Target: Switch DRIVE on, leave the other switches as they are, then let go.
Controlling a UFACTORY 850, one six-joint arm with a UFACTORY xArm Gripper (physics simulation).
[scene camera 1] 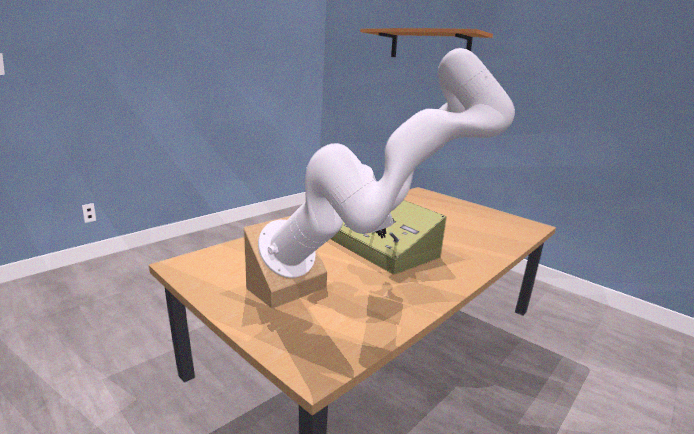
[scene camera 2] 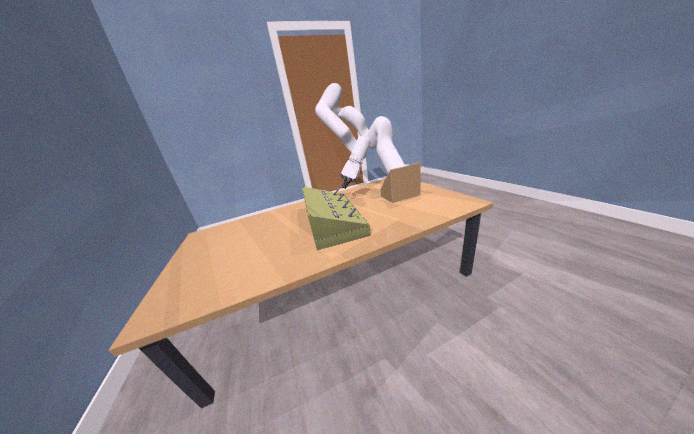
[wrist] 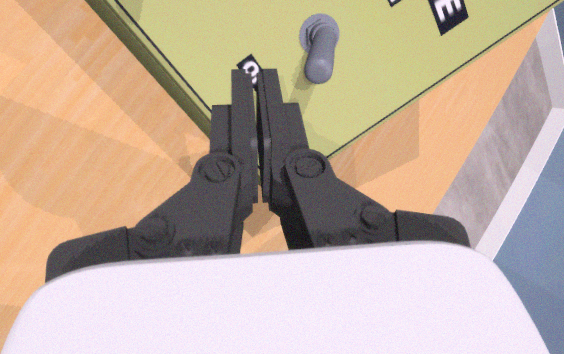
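The green sloped switch panel [scene camera 1: 419,253] [scene camera 2: 335,230] [wrist: 390,75] stands on the table. In the wrist view the end of the DRIVE label [wrist: 450,14] shows at the top right. The DRIVE switch's grey lever [wrist: 320,57] has its tip toward the bottom of that view and seems to lean to the OFF side; the exact position is hard to tell. My gripper [scene camera 1: 381,233] [scene camera 2: 343,185] [wrist: 253,101] is shut and empty. Its fingertips are left of the lever, apart from it in that view, and partly cover a small label [wrist: 249,66] starting with O.
Several other switch levers [scene camera 2: 353,212] stand along the panel. The arm's wedge-shaped wooden base block [scene camera 1: 299,286] [scene camera 2: 404,183] stands on the wooden table [scene camera 1: 327,353] [scene camera 2: 230,276]. A wall shelf [scene camera 1: 427,32] hangs behind the arm, and a brown door [scene camera 2: 319,76] is in the far wall.
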